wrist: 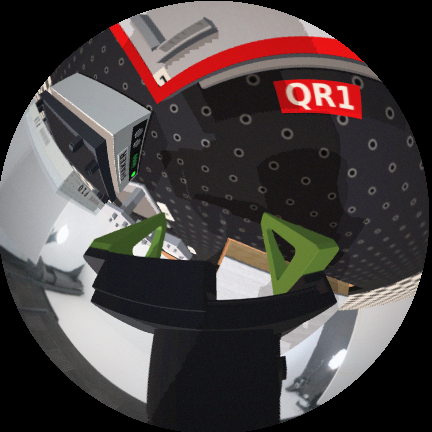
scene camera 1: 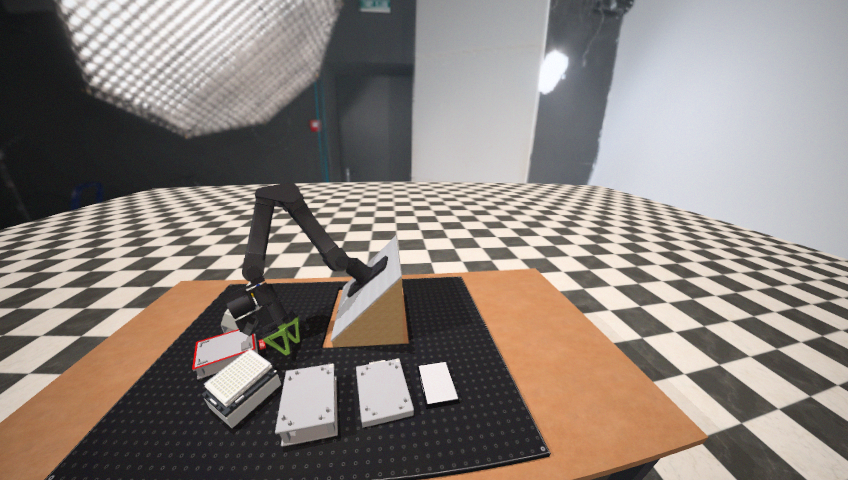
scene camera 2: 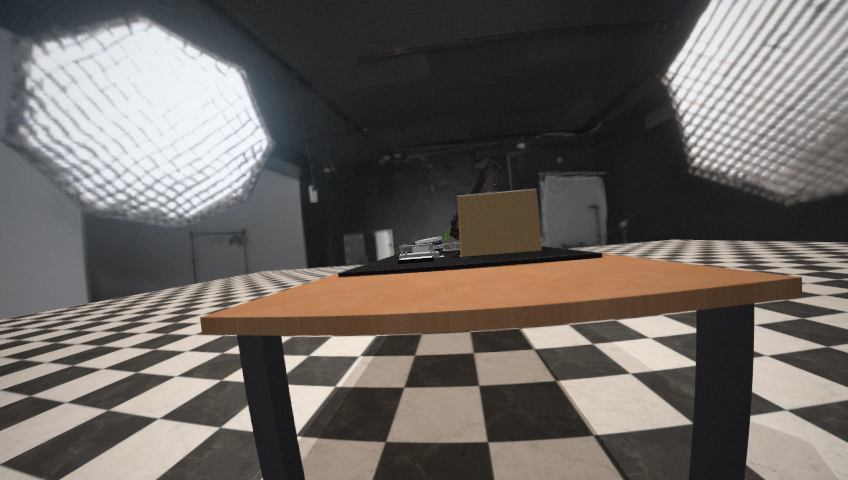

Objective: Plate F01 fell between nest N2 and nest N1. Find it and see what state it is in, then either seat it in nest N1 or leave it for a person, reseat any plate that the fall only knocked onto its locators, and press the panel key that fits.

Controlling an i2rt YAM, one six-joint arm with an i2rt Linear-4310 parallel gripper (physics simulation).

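Places are measured from the arm's base along level axes (x left, y back, z up), in metres.
Pixels of known places: gripper, fingertip midpoint: (wrist: 213,217) (scene camera 1: 293,348) (scene camera 2: 454,248); arm's base, origin of the base link: (scene camera 1: 368,277) (scene camera 2: 499,219).
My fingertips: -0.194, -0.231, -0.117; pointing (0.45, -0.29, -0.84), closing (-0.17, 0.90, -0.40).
Note:
Ahead of a thing's pixels: the offset from my fingertips to its middle, as dx, dy, dz. "pt": to the spot under its first point.
My gripper (scene camera 1: 291,346) (wrist: 213,217) is open, its green fingers wide apart and empty, low over the black perforated mat beside the red-bordered tray. A pale plate (scene camera 1: 241,374) (wrist: 82,189) marked F10 lies on the shaker (scene camera 1: 252,405) (wrist: 102,102), which shows a green light in the wrist view. Two light grey blocks with corner locators, one block {+0.119, -0.174, +0.012} (scene camera 1: 308,395) and another block {+0.287, -0.119, -0.003} (scene camera 1: 383,389), stand bare to the right of the shaker. Their labels cannot be read, so I cannot tell N1 from N2. Plate F01 cannot be identified, and no panel key can be made out.
The red-bordered tray {-0.200, -0.030, +0.003} (scene camera 1: 223,349) (wrist: 272,46) stands near the gripper, with a red QR1 label {pt -0.119, +0.026, -0.018} (wrist: 320,97) beside it. A wooden wedge (scene camera 1: 374,318) (scene camera 2: 499,223) carries the arm's base. A white flat block {+0.428, -0.091, -0.013} (scene camera 1: 437,382) lies at the right. A pale object {-0.256, +0.174, +0.022} (scene camera 1: 228,322) is partly hidden behind the arm.

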